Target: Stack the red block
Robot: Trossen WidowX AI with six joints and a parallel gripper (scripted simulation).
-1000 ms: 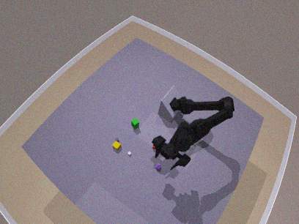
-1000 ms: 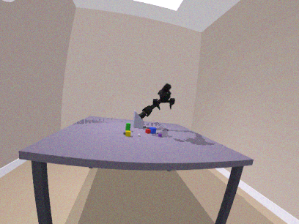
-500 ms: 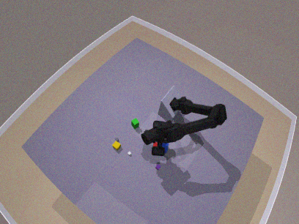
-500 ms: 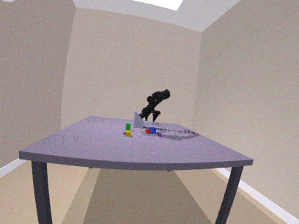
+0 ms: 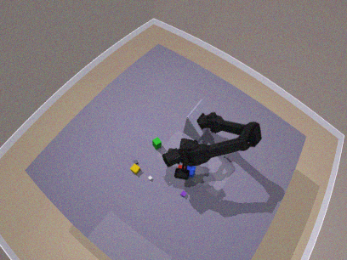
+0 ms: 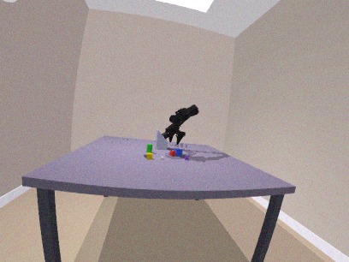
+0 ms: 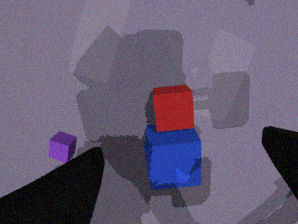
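Now: gripper tip 80 mm above the red block. Also, from my gripper tip: blue block 70 mm below, 50 mm to the left, 20 mm behind; then small white cube 130 mm ahead, 90 mm to the right, 90 mm below; then small purple cube 100 mm ahead, 90 mm to the left, 80 mm below.
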